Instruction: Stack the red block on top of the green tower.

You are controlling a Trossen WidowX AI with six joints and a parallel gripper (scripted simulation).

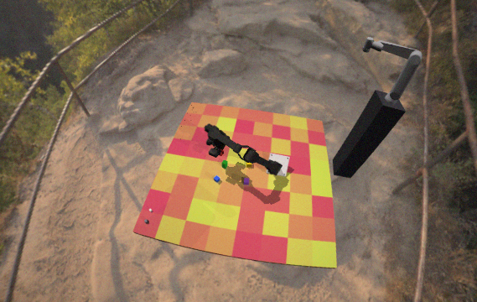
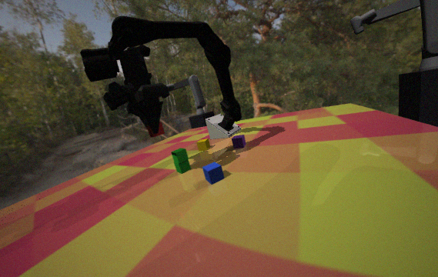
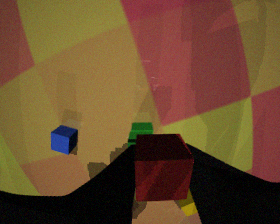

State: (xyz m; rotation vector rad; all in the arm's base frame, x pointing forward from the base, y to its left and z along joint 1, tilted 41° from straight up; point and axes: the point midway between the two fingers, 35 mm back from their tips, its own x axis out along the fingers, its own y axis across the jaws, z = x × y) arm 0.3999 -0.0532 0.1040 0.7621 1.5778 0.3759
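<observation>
My gripper tip is 10 mm past the blue block, 150 mm to the right of it and 110 mm above it. Also, from my gripper tip: yellow block 210 mm behind, 30 mm to the right, 110 mm below; then red block 10 mm behind, 10 mm above; then purple block 220 mm behind, 120 mm to the left, 110 mm below.
</observation>
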